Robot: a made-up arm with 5 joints. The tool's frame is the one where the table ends. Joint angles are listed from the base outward.
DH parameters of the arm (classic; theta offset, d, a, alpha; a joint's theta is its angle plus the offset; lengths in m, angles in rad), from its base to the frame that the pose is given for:
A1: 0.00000 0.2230 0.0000 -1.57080
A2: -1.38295 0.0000 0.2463 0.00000
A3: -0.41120 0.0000 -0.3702 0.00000
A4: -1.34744 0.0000 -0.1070 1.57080
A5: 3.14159 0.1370 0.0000 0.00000
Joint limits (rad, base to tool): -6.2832..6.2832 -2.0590..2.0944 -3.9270..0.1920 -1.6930..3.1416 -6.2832..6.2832
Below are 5 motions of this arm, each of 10 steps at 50 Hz.
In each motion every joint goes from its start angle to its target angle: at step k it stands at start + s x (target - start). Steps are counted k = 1, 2, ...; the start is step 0. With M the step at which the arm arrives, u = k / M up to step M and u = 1 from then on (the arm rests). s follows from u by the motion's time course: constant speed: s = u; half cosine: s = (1 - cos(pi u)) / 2; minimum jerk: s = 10 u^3 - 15 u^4 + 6 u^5.
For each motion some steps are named. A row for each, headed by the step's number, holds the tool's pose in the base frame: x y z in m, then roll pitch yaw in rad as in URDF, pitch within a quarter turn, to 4 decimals.
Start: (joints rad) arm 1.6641 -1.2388 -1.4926 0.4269 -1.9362
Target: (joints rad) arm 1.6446 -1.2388 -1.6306 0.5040 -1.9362
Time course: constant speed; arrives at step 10
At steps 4, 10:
4: 0.0119 -0.1387 0.8842 0.7786 0.2625 2.9699
10: 0.0130 -0.1756 0.8878 0.7421 0.2530 2.9489

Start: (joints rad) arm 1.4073 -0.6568 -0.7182 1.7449 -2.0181
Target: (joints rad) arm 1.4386 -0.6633 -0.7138 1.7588 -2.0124
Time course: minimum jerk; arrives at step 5
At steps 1, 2, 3, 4, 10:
1: 0.0497 0.3048 0.2865 -2.8046 -0.1572 -2.8831
2: 0.0471 0.3043 0.2863 -2.8015 -0.1579 -2.8768
3: 0.0434 0.3036 0.2861 -2.7972 -0.1590 -2.8680
4: 0.0409 0.3030 0.2860 -2.7942 -0.1597 -2.8618
10: 0.0403 0.3029 0.2860 -2.7935 -0.1599 -2.8604

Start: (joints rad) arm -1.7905 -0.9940 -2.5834 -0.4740 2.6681
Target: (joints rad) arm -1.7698 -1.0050 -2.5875 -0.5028 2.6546
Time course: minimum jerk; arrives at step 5
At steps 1, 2, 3, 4, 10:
1: 0.1254 0.5649 0.6850 0.5333 -0.7805 -2.4874
2: 0.1227 0.5671 0.6817 0.5467 -0.7874 -2.4936
3: 0.1189 0.5702 0.6769 0.5659 -0.7969 -2.5027
4: 0.1161 0.5724 0.6735 0.5799 -0.8034 -2.5094
10: 0.1155 0.5728 0.6727 0.5831 -0.8049 -2.5109

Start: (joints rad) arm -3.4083 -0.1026 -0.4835 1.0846 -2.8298
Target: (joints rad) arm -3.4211 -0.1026 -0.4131 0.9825 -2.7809
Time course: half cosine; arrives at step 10
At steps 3, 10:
3: -0.3035 0.0838 0.0379 -2.9736 -0.4646 -0.6310
10: -0.2924 0.0839 0.0243 -2.9656 -0.4346 -0.6792

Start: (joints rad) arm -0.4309 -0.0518 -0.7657 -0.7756 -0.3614
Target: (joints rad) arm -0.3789 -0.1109 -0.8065 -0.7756 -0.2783
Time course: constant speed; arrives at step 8
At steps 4, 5, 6, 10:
4: 0.4444 -0.1904 0.4136 1.3446 -1.2432 1.3805
5: 0.4445 -0.1871 0.4195 1.2988 -1.2503 1.4312
6: 0.4446 -0.1837 0.4254 1.2511 -1.2568 1.4839
10: 0.4444 -0.1769 0.4371 1.1504 -1.2675 1.5951

